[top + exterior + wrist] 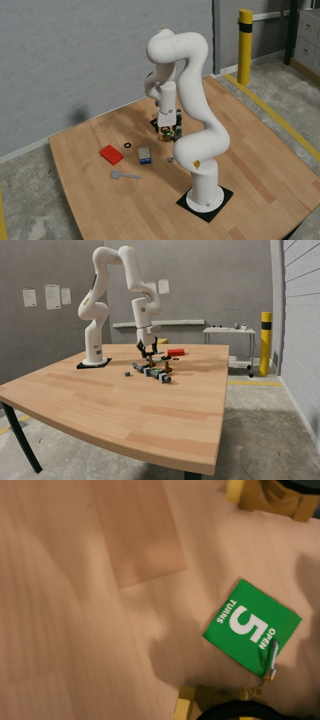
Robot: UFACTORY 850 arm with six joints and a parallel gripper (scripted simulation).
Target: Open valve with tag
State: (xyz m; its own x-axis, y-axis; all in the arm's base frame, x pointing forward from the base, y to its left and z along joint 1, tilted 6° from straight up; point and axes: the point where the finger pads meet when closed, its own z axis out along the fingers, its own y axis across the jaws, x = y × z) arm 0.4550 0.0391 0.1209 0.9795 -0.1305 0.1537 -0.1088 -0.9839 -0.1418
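The green tag is 90 mm below my hand, 50 mm ahead of it and 30 mm to the right of it. From my hand the other things lie so: red block (330 mm to the left, 80 mm below); grey paddle-shaped tool (300 mm to the left, 160 mm behind, 90 mm below); blue-and-grey box (150 mm to the left, 80 mm below, 70 mm behind).
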